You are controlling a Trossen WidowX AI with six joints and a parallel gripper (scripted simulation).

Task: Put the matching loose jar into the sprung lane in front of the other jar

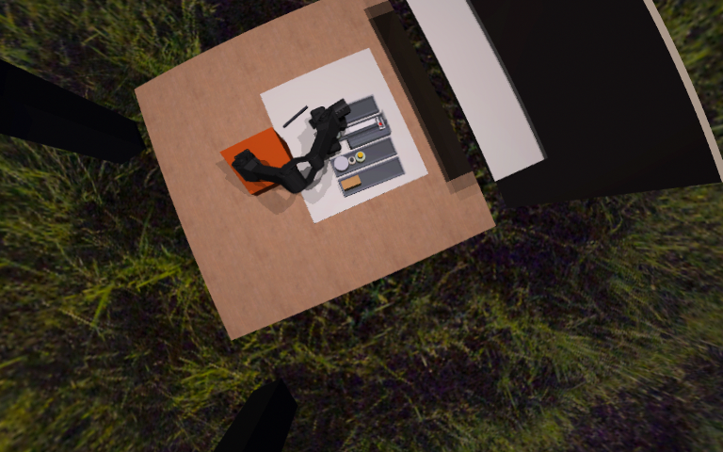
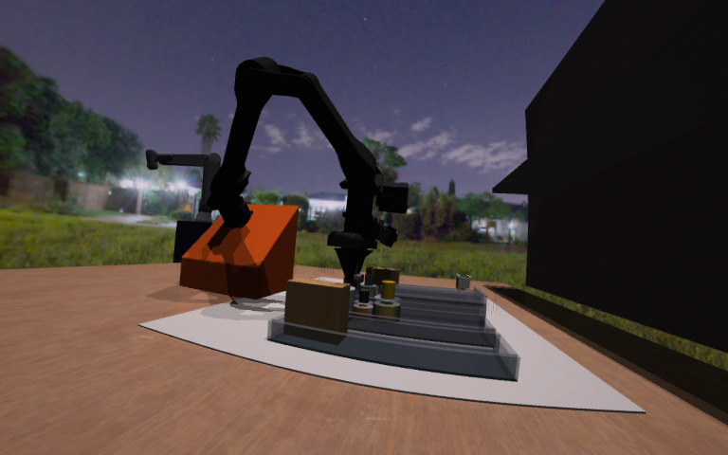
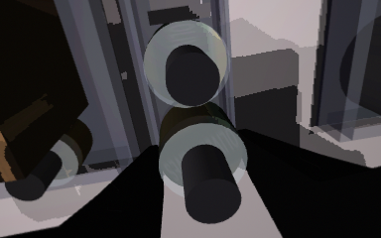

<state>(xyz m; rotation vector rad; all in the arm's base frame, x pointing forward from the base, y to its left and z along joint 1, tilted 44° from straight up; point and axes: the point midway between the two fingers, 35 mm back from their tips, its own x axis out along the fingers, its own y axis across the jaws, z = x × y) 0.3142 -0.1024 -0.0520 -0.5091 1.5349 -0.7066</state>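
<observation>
Right now the white mat is 7 cm ahead of my gripper tip, 5 cm below it and 1 cm to the left of it. Also, from my gripper tip: sprung lane (14 cm ahead, 4 cm to the right, 3 cm below); pusher plate (14 cm ahead, 5 cm to the right).
</observation>
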